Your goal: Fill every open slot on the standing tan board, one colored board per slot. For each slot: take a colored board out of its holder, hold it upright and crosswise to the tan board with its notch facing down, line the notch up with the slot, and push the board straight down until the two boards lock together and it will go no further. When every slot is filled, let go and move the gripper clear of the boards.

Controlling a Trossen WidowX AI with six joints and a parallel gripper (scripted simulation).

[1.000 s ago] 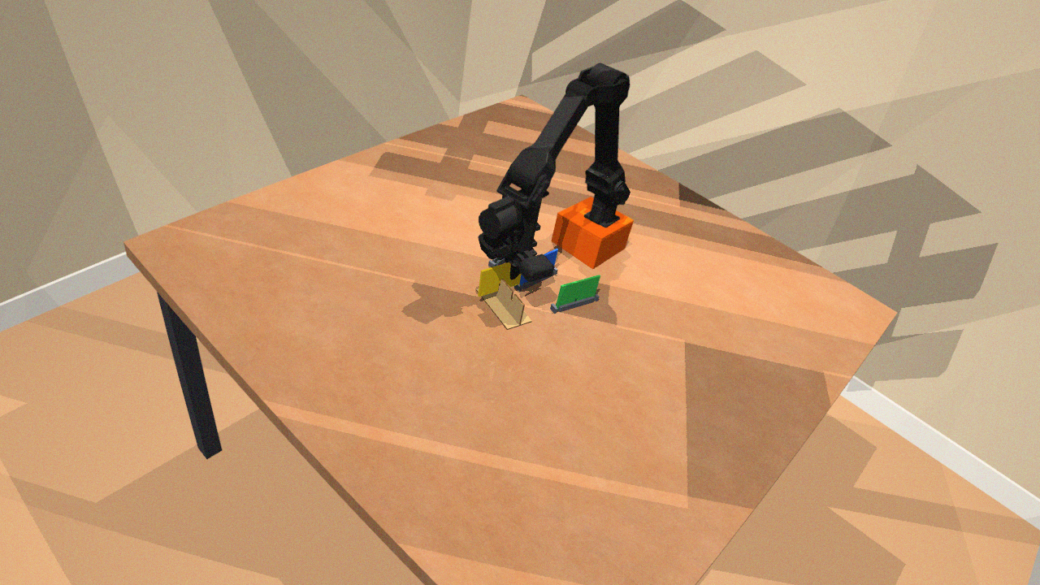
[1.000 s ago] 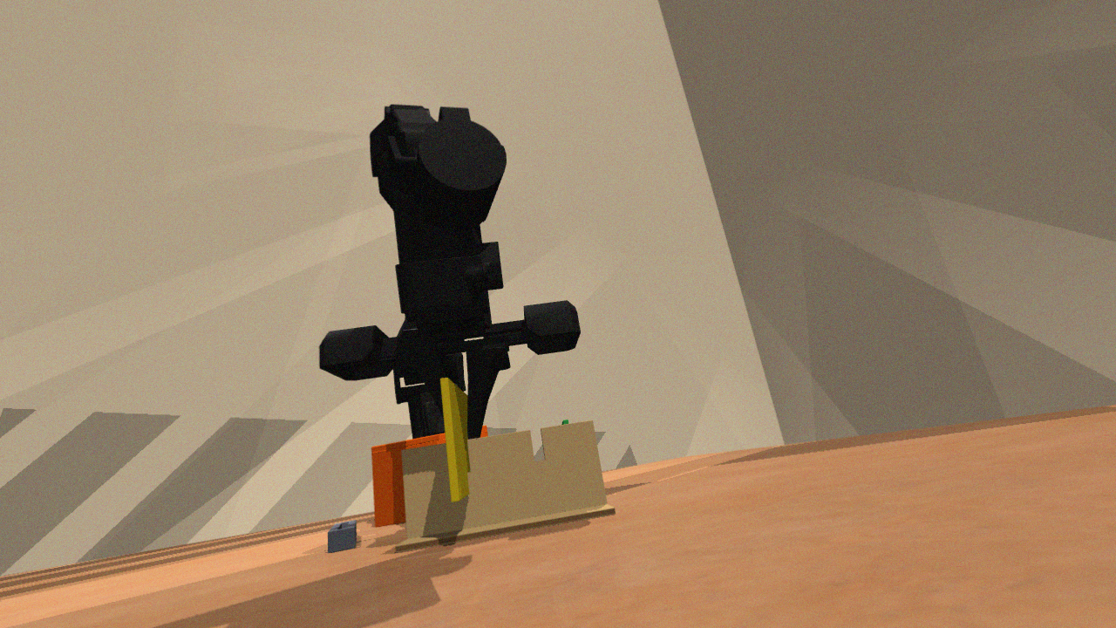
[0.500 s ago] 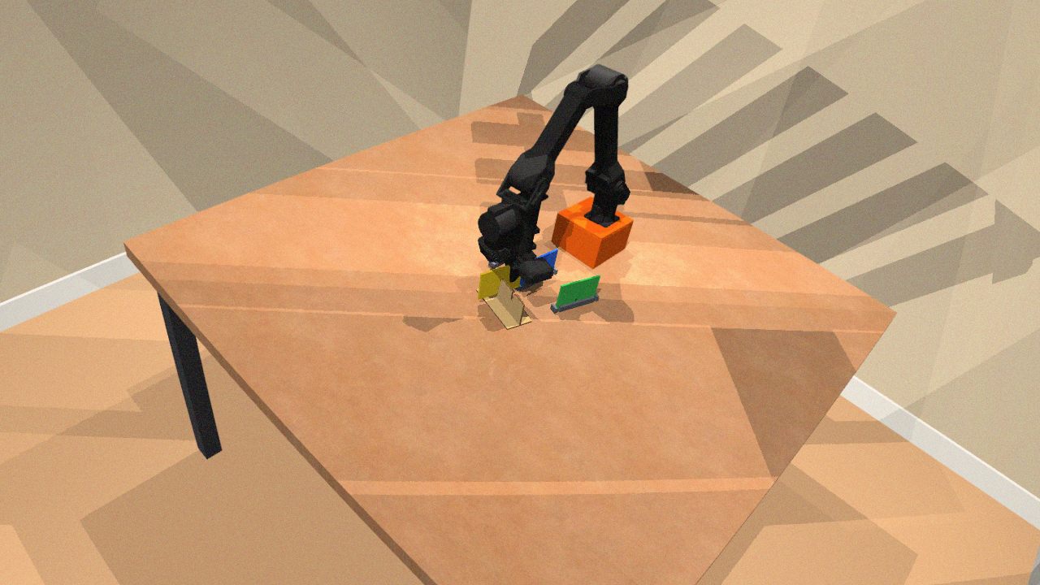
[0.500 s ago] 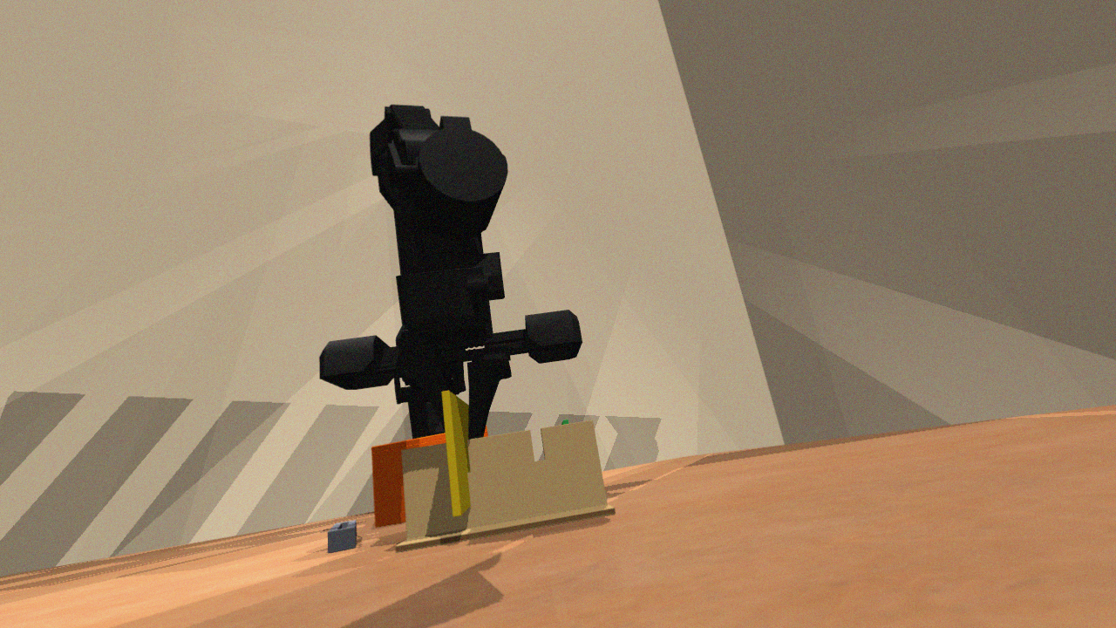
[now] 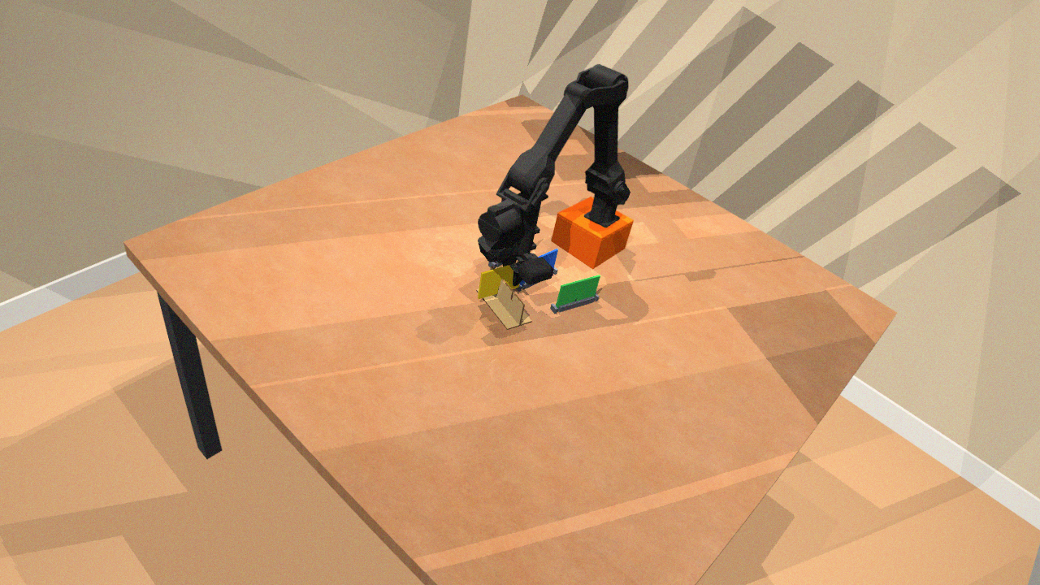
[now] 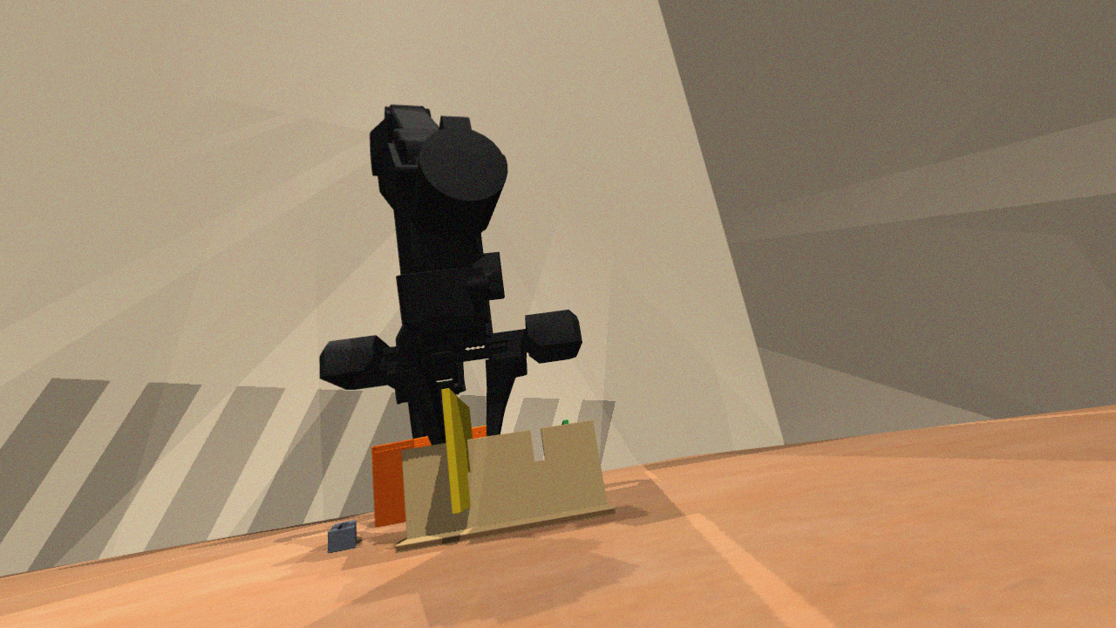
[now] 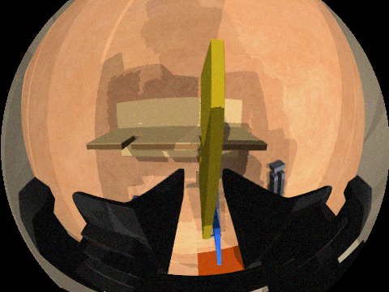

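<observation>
Right now the yellow board is 3 cm ahead of my gripper tip and 1 cm to the right of it. The rest, counted from my gripper tip: tan board 3 cm ahead, 2 cm to the left, 2 cm below; blue board 8 cm behind, 1 cm to the left, 1 cm below; green board 9 cm behind, 12 cm to the left, 1 cm below.
</observation>
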